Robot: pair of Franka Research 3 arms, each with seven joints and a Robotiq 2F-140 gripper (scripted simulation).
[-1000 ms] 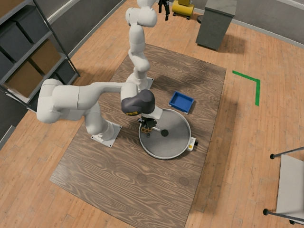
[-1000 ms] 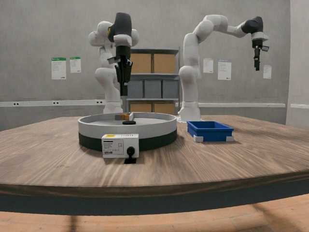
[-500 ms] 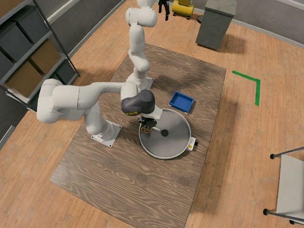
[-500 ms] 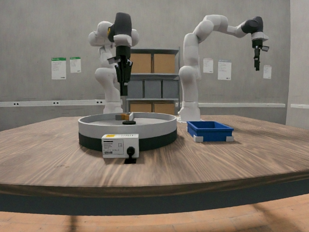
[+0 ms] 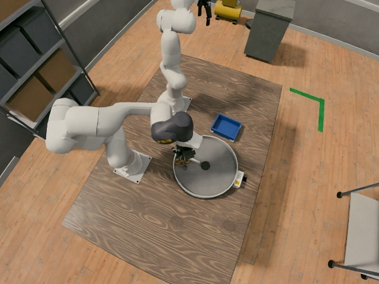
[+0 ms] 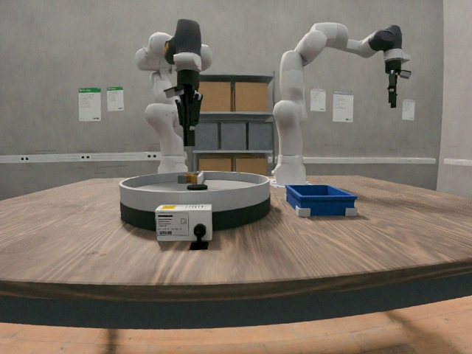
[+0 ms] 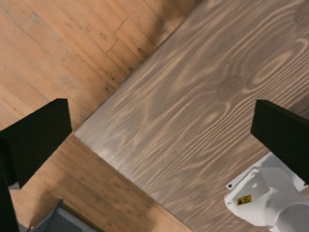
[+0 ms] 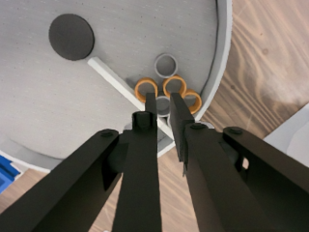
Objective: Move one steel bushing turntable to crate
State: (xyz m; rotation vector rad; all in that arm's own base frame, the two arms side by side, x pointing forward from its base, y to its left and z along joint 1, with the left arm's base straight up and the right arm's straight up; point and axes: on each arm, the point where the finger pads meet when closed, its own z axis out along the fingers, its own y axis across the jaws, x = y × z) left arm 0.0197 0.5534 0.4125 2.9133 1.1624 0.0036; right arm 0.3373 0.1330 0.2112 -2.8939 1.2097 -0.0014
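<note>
Now: the turntable 160 mm below my right hand, 120 mm ahead of it and 50 mm to the left of it. Round my right hand: blue crate: 400 mm to the left, 190 mm below, 120 mm ahead.
</note>
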